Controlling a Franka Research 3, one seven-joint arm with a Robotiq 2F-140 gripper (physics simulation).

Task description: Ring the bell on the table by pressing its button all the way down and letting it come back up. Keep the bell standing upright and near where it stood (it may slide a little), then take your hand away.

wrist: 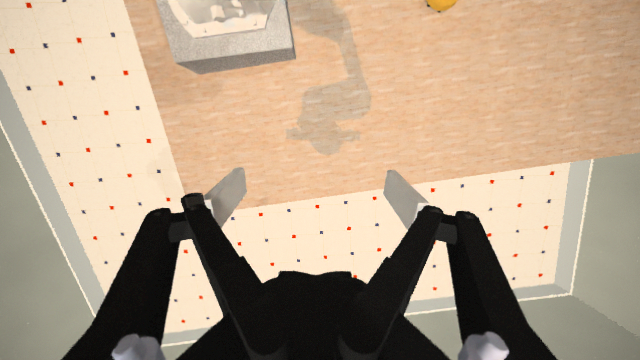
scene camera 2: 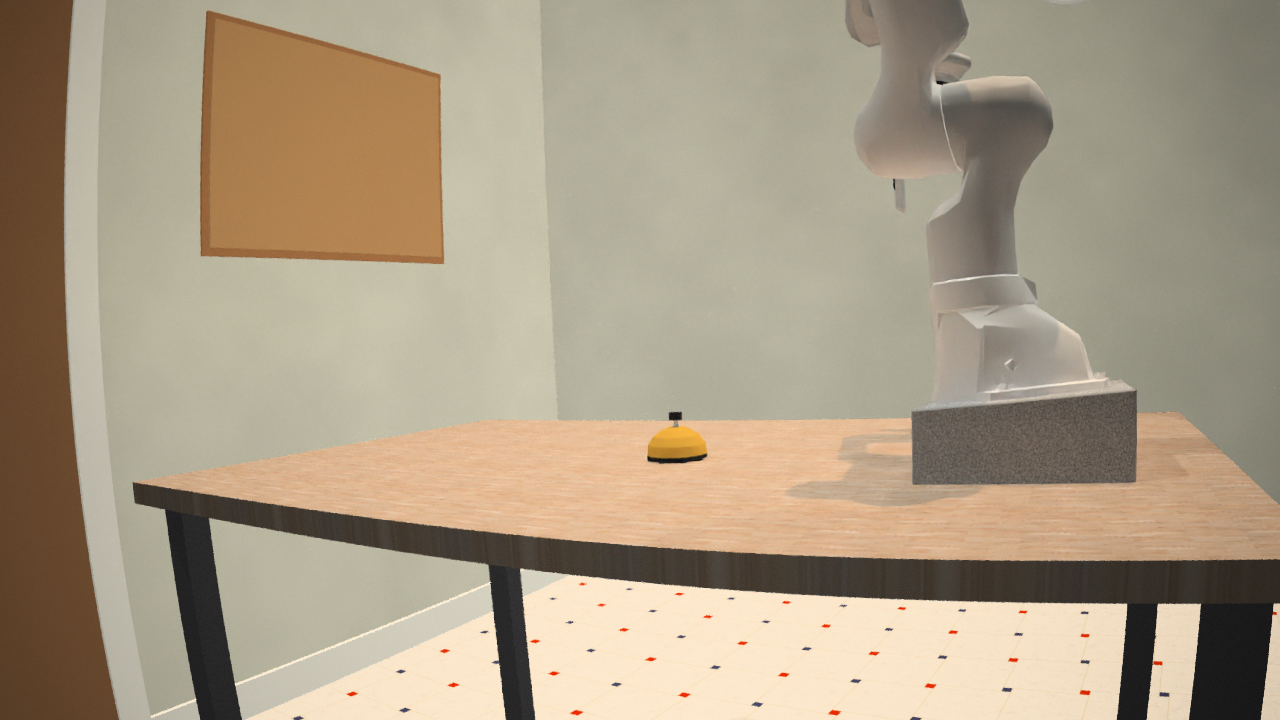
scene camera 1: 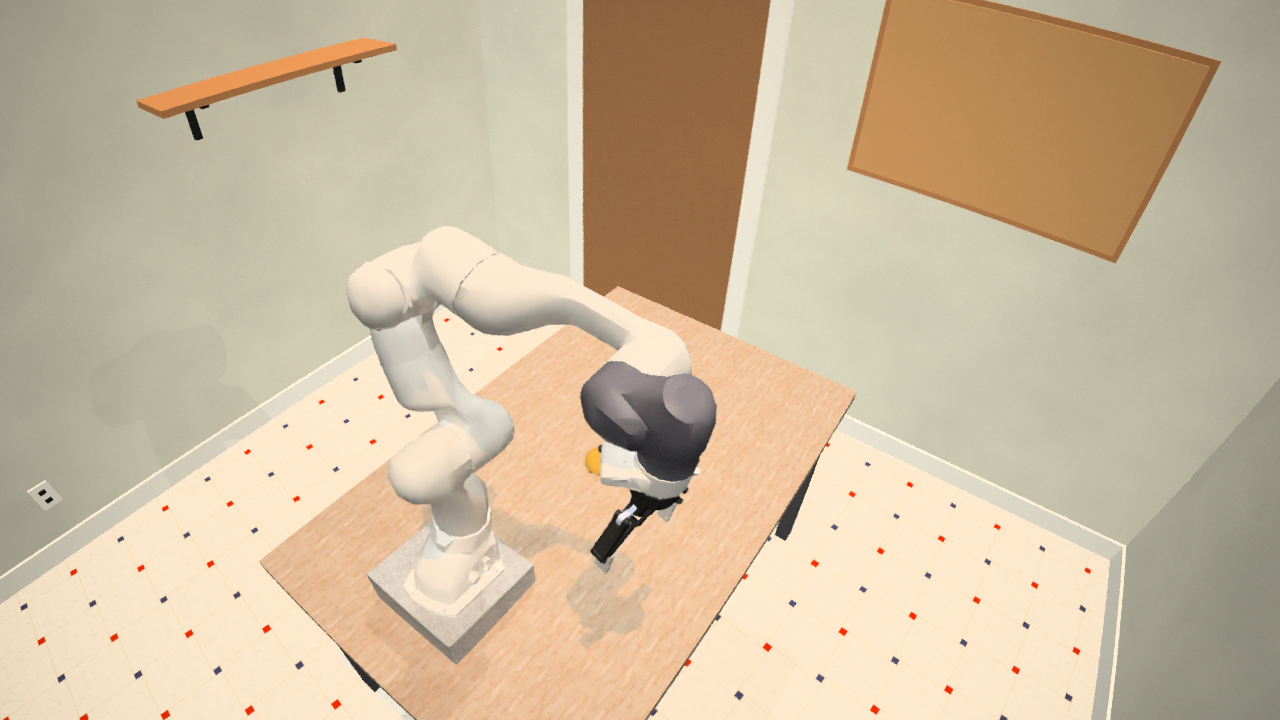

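Observation:
The yellow dome bell [scene camera 1: 594, 461] [scene camera 2: 676, 444] [wrist: 442, 4] stands upright on the table [scene camera 1: 742, 394] [scene camera 2: 358, 474] [wrist: 475, 90]. Its black button [scene camera 2: 674, 416] stands up on a short stem above the dome in scene camera 2. In scene camera 1 the arm's wrist hides part of the bell, and in the wrist view part of it shows at the top edge. My gripper [wrist: 315, 181] is open with its fingers wide apart and empty. It hangs high above the table, off to the side of the bell and apart from it. In scene camera 2 the arm hides most of the gripper.
The arm's grey base block [scene camera 1: 452, 631] [scene camera 2: 1020, 443] [wrist: 240, 50] stands on the table. The arm casts a shadow on the table top. A wall shelf [scene camera 1: 268, 76] and a cork board [scene camera 1: 1029, 125] [scene camera 2: 322, 143] hang on the walls, away from the table.

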